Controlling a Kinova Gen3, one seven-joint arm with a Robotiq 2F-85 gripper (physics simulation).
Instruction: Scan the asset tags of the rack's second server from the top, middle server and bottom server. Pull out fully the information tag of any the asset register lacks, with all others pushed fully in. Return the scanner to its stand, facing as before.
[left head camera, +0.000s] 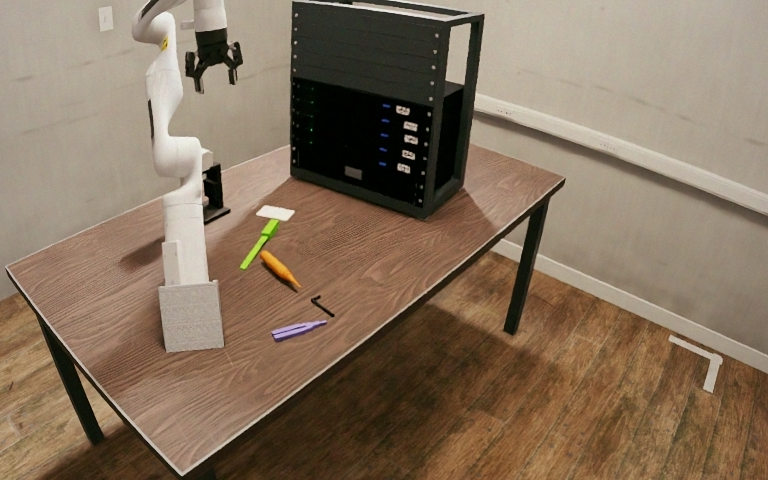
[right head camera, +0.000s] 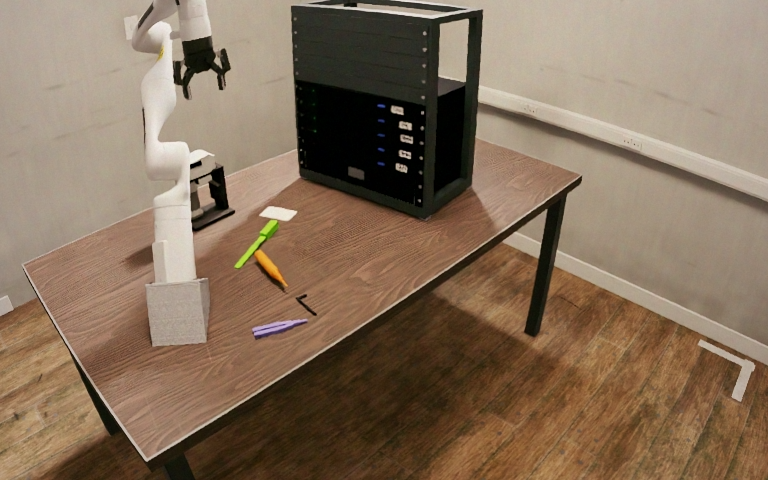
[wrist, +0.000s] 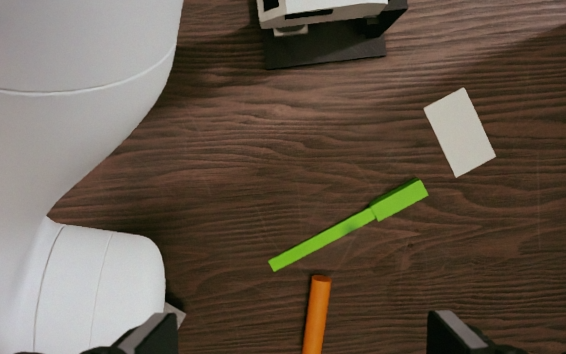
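Observation:
My gripper (left head camera: 216, 86) (right head camera: 205, 91) (wrist: 303, 325) is open and empty, high above the table, left of the rack (left head camera: 362, 50) (right head camera: 362, 50). The scanner (right head camera: 201, 154) (wrist: 335, 6), with a white head, sits on its black stand (left head camera: 216, 214) (right head camera: 219, 215) (wrist: 325, 50) behind the arm, partly hidden in the head views and cut off in the wrist view. White asset tags show on the second server (left head camera: 410, 126) (right head camera: 404, 125), middle server (left head camera: 410, 139) (right head camera: 406, 139) and bottom server (left head camera: 403, 168) (right head camera: 400, 168). Small blue tabs beside them look alike; their numbers and depth are too small to read.
On the table (left head camera: 362, 283) (right head camera: 362, 271) lie a white card (left head camera: 275, 212) (right head camera: 278, 213) (wrist: 460, 132), green tool (left head camera: 260, 243) (right head camera: 257, 243) (wrist: 325, 240), orange tool (left head camera: 277, 268) (right head camera: 268, 267) (wrist: 317, 310), black hex key (left head camera: 323, 306) (right head camera: 306, 305) and purple tool (left head camera: 298, 330) (right head camera: 279, 327).

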